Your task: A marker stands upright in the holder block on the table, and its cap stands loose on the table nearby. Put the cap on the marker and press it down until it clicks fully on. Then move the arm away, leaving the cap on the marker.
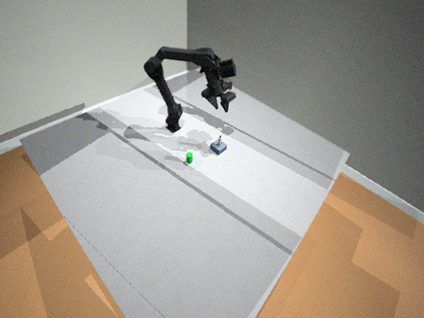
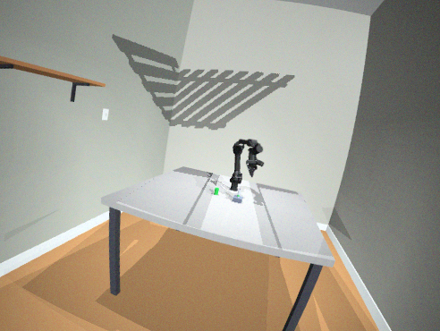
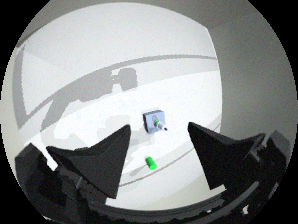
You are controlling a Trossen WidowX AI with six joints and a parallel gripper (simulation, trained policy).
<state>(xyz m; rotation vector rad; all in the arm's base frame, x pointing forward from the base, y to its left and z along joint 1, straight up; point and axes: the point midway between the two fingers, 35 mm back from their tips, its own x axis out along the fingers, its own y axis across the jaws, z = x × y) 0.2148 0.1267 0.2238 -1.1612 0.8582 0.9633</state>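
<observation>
Right now the green cap is 230 mm to the right of my gripper tip, 170 mm below it and 20 mm ahead of it. The rest, counted from my gripper tip: blue-grey holder block: 180 mm below, 60 mm to the right, 60 mm ahead.
</observation>
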